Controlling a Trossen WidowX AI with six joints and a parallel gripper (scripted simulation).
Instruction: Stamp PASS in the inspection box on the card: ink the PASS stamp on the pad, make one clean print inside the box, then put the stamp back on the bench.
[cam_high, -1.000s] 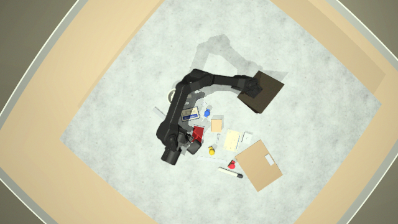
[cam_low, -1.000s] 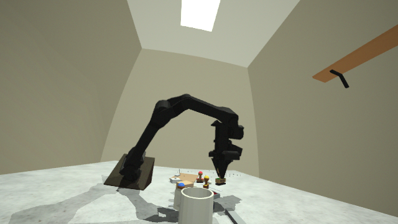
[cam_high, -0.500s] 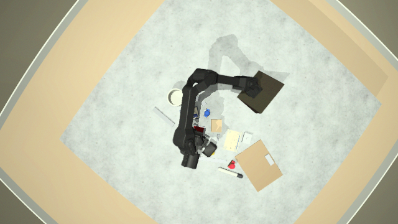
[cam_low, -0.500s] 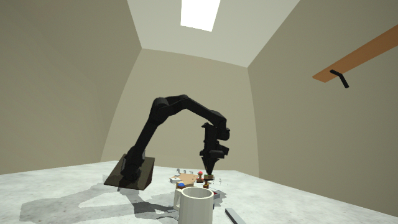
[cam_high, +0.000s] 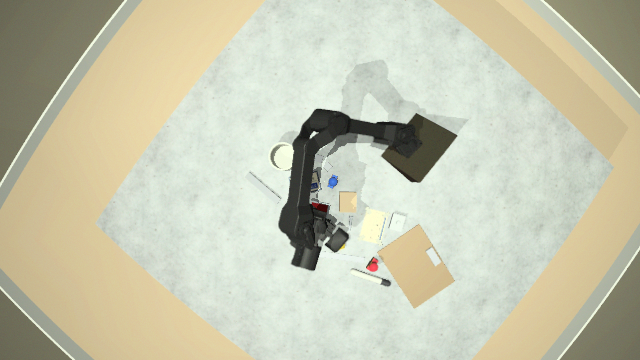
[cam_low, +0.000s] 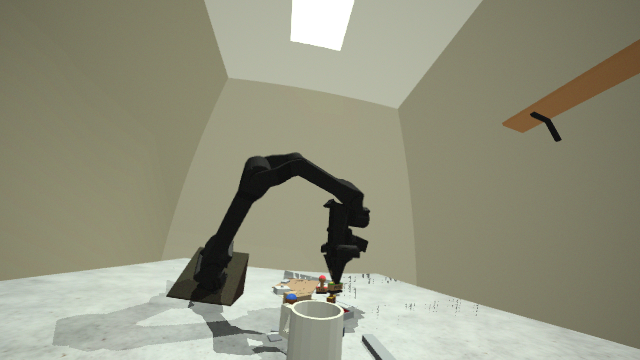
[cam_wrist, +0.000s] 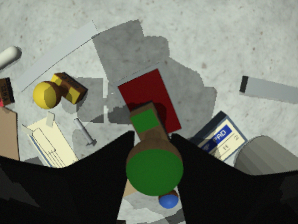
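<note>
Now: the red ink pad 80 mm below my gripper tip. Round my gripper tip: yellow-knobbed stamp 110 mm to the left, 70 mm below, 10 mm ahead; then green-knobbed stamp right at my gripper tip; then tan block 100 mm behind, 60 mm below, 30 mm to the left.
</note>
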